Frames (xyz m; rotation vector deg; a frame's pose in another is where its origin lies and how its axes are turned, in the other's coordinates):
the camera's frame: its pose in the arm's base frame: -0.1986 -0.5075 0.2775 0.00 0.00 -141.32
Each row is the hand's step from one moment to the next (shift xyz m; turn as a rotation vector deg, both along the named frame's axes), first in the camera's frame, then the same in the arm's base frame.
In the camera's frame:
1: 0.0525 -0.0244 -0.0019 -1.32 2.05 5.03
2: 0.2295 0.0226 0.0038 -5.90 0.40 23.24
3: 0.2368 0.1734 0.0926 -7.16 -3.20 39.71
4: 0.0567 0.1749 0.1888 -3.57 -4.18 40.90
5: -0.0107 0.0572 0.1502 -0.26 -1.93 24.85
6: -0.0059 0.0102 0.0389 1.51 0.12 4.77
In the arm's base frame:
1: -0.0562 -0.0138 -0.0019 2.31 -0.78 5.03
2: -0.1650 -0.1611 0.0038 4.86 3.38 23.24
3: -0.0765 -0.2834 0.0926 3.59 6.97 39.71
4: 0.0650 -0.1720 0.1888 0.17 5.49 40.90
5: 0.0441 -0.0380 0.1502 -1.00 1.67 24.85
6: 0.0110 -0.0043 0.0389 -1.10 -1.04 4.77

